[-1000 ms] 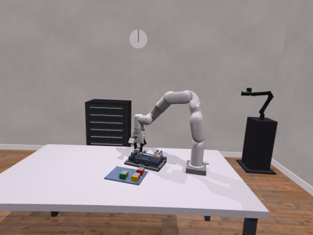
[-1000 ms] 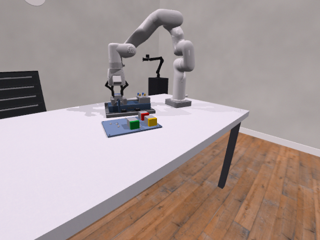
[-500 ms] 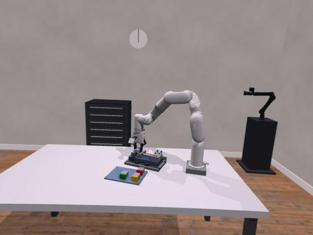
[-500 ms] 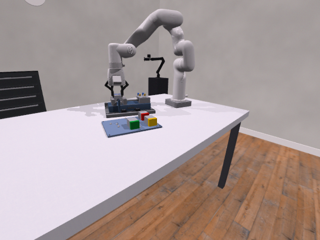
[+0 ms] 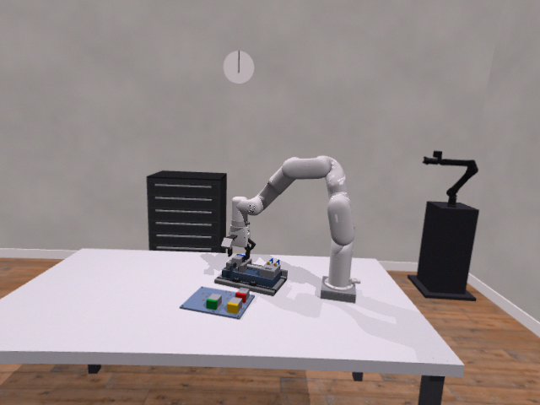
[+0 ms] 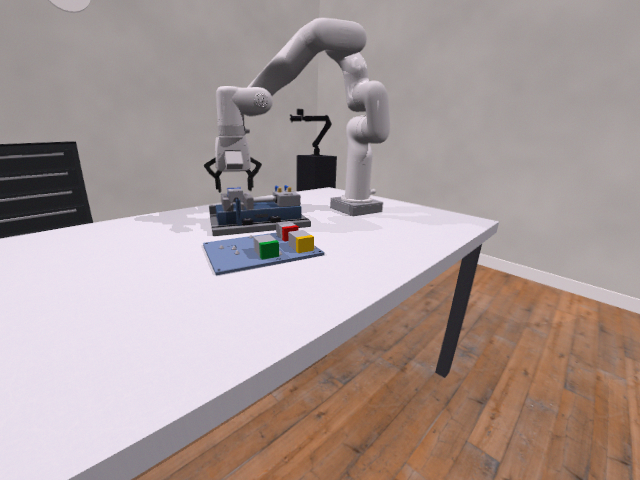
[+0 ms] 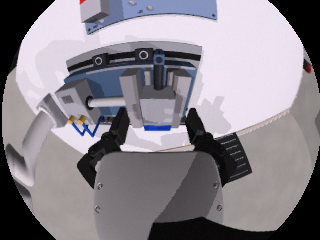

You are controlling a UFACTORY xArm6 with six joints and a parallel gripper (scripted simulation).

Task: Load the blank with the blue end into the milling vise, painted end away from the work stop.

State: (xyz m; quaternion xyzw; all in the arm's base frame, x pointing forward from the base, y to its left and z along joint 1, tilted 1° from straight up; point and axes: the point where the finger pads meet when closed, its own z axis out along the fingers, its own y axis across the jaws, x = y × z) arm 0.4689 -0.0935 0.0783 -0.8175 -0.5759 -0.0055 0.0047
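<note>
Right now my hand is 2 cm above the blue-ended blank. From my hand the other things lie so: hose block 15 cm behind, 6 cm to the left, 4 cm below; milling vise 8 cm below, 7 cm behind, 2 cm to the left; fixed jaw 4 cm below, 3 cm ahead, 1 cm to the right.
</note>
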